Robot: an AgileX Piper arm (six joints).
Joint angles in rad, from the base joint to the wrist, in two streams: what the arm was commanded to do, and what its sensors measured. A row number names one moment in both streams.
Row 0, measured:
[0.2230 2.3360 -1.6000 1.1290 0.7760 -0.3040]
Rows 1 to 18, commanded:
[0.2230 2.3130 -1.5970 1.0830 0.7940 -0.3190]
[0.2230 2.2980 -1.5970 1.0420 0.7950 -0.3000]
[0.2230 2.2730 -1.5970 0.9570 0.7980 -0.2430]
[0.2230 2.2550 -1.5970 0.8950 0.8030 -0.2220]
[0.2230 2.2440 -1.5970 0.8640 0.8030 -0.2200]
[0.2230 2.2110 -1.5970 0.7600 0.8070 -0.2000]
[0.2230 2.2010 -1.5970 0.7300 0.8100 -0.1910]
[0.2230 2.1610 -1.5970 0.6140 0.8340 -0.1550]
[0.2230 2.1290 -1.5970 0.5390 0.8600 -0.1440]
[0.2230 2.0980 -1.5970 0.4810 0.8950 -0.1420]
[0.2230 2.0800 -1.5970 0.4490 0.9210 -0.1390]
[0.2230 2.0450 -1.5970 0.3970 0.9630 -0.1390]
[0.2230 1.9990 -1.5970 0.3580 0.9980 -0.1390]
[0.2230 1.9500 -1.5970 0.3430 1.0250 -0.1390]
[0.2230 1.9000 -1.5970 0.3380 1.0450 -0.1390]
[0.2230 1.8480 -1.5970 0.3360 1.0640 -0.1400]
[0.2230 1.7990 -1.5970 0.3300 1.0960 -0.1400]
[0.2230 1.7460 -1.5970 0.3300 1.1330 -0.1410]
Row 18, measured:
[0.2230 1.8130 -1.6000 0.3400 1.0750 -0.1440]
